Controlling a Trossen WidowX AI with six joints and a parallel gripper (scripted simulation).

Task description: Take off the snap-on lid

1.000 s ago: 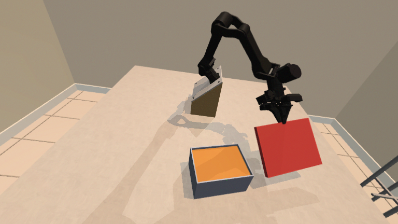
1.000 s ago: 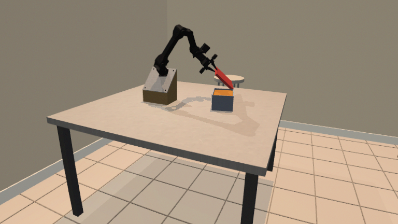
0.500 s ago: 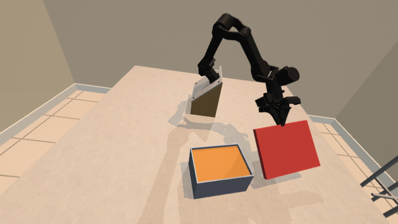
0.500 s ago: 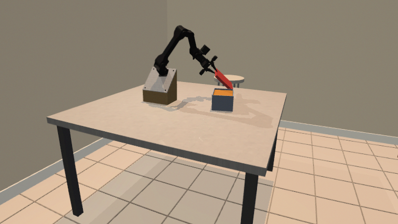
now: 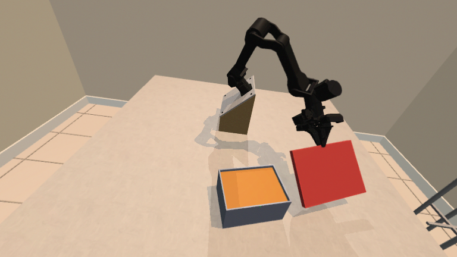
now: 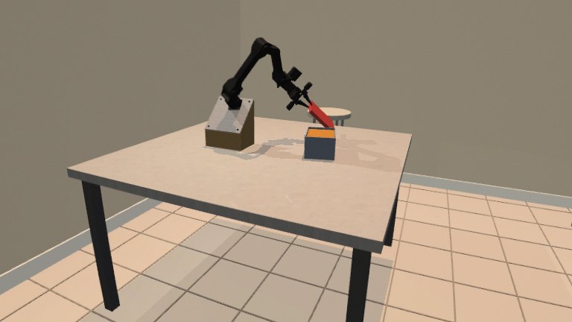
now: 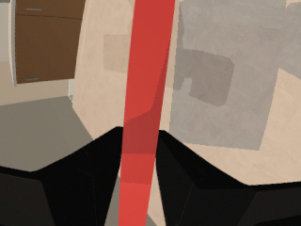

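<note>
Now: gripper tip 6 cm short of the red lid, 5 cm above it and 2 cm to the right of it. Also, from my gripper tip: storage box: 25 cm to the right, 13 cm below, 12 cm ahead.
</note>
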